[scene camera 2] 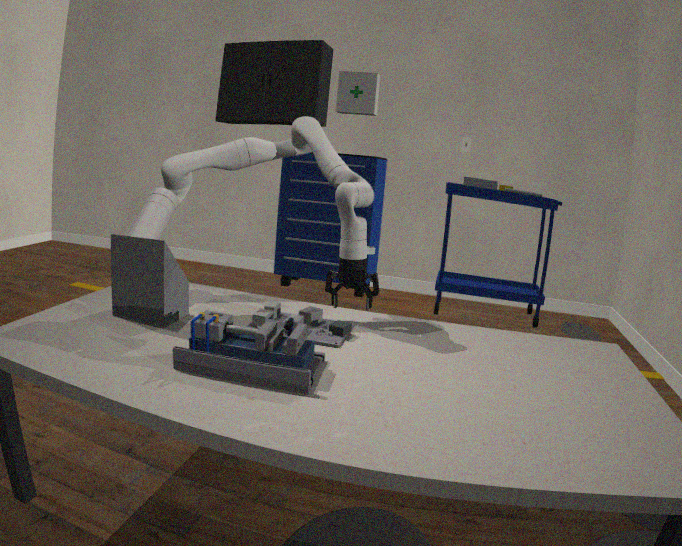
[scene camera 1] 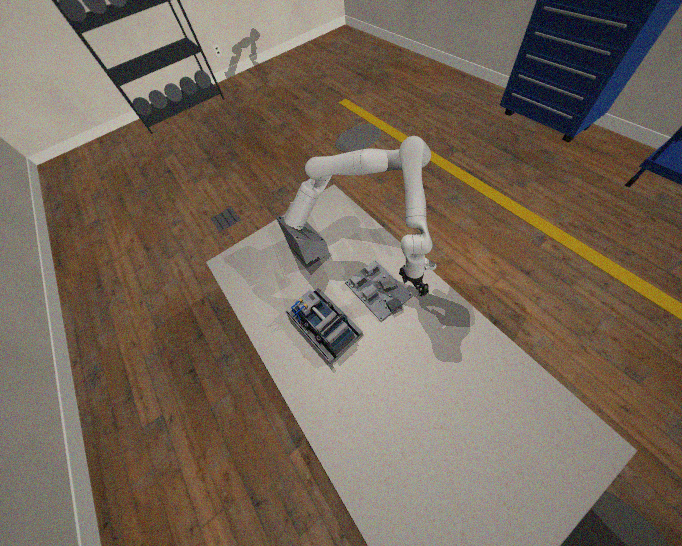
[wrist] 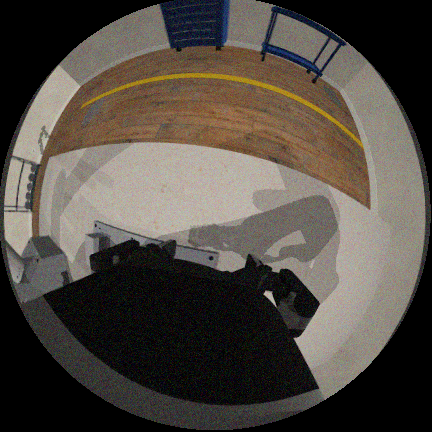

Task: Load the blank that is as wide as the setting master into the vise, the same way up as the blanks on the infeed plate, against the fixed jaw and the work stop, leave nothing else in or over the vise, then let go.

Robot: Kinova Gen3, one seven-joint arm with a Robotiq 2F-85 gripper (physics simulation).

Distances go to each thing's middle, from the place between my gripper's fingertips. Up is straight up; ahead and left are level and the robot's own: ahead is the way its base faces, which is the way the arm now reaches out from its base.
Right now my hand is 120 mm past the grey infeed plate [scene camera 1: 398, 290], 100 mm to the left of it and 40 mm above it.
